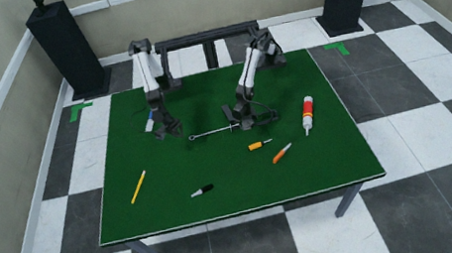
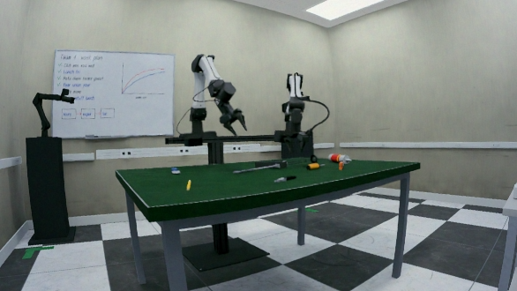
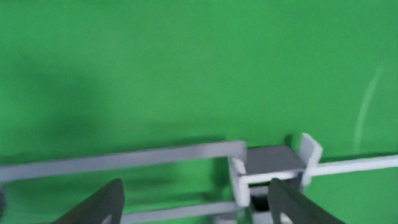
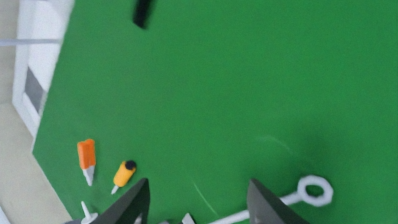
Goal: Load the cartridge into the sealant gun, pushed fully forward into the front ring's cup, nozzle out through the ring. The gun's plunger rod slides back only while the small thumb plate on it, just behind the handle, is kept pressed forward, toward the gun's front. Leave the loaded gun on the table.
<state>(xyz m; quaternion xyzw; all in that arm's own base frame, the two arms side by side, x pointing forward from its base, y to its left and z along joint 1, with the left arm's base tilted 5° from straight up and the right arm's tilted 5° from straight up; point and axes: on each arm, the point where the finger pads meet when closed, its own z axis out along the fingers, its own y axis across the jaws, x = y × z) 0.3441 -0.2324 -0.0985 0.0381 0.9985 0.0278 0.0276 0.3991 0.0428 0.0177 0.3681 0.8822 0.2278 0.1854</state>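
Note:
Now: the white cartridge 37 cm to the left of my left hand and 7 cm below it. Also, from my left hand: thumb plate 5 cm behind, 9 cm to the right, 7 cm below; yellow screwdriver 11 cm ahead, 5 cm to the left, 8 cm below; plunger rod 6 cm behind, 19 cm to the right, 8 cm below.

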